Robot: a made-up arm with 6 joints. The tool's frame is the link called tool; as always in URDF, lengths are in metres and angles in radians.
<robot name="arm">
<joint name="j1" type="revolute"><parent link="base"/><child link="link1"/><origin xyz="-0.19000 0.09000 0.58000" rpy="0.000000 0.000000 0.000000"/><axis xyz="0 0 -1"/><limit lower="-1.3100" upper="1.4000"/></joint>
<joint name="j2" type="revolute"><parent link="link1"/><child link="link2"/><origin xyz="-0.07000 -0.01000 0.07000" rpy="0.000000 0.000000 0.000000"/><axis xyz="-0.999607 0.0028 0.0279"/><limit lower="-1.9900" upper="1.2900"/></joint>
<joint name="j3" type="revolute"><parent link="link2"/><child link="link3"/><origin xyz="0.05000 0.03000 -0.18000" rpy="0.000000 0.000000 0.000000"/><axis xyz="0 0 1"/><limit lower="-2.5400" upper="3.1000"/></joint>
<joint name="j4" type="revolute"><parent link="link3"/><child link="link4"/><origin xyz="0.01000 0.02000 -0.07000" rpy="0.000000 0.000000 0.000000"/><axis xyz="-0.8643 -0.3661 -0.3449"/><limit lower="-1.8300" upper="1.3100"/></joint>
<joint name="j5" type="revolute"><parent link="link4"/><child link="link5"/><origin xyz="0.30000 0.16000 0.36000" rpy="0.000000 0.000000 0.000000"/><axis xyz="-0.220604 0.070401 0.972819"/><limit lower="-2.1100" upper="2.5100"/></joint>
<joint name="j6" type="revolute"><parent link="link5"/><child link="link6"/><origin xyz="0.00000 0.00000 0.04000" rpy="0.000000 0.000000 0.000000"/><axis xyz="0 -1 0"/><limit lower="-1.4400" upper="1.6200"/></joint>
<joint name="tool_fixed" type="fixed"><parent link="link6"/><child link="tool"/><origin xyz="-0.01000 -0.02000 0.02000" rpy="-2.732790 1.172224 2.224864"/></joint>
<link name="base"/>
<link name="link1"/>
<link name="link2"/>
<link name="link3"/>
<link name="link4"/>
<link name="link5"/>
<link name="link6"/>
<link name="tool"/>
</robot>
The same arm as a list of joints. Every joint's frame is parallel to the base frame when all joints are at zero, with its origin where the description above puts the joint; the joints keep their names.
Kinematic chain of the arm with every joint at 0, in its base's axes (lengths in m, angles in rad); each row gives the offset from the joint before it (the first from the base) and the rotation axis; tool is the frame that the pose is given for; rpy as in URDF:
j1: xyz -0.1900 0.0900 0.5800 axis -z
j2: xyz -0.0700 -0.0100 0.0700 axis -0.999607 0.0028 0.0279
j3: xyz 0.0500 0.0300 -0.1800 axis +z
j4: xyz 0.0100 0.0200 -0.0700 axis -0.8643 -0.3661 -0.3449
j5: xyz 0.3000 0.1600 0.3600 axis -0.220604 0.070401 0.972819
j6: xyz 0.0000 0.0000 0.0400 axis -y
tool: xyz -0.0100 -0.0200 0.0200 rpy -2.7328 1.1722 2.2249
Joint limits (rad, base to tool): -1.3100..1.4000 -1.9900..1.2900 -2.5400..3.1000 -1.8300..1.3100 -2.1100..2.5100 -1.4400..1.6200

